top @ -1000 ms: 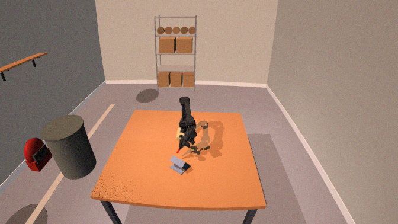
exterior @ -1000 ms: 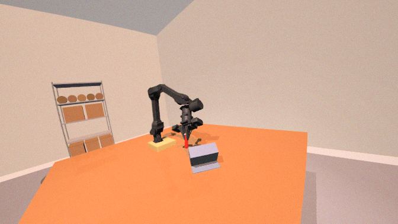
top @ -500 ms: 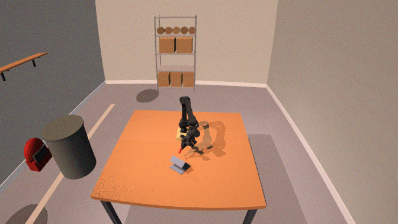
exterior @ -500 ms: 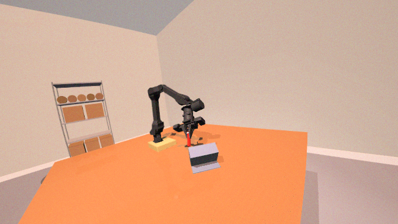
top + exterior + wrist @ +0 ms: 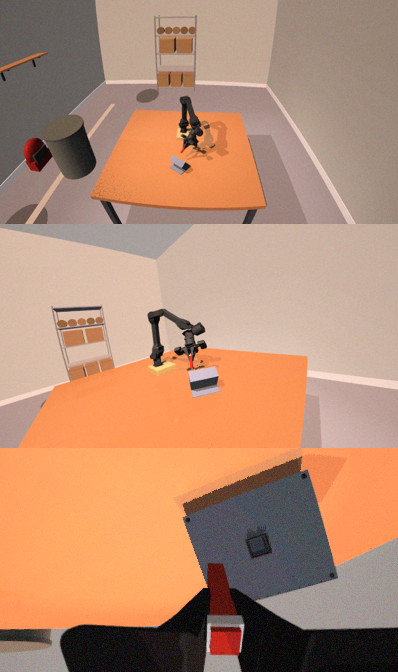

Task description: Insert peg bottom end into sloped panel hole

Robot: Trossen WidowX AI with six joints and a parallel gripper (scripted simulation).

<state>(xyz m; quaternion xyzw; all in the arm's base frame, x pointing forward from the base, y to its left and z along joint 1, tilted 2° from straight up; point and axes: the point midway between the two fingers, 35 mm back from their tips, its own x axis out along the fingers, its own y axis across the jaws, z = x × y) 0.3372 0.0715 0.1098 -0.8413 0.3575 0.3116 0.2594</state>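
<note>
Right now my gripper tip is 10 cm short of the panel, 7 cm above it and 2 cm to the left of it. Round my gripper tip: peg (1 cm to the left, 1 cm behind, 1 cm above).
</note>
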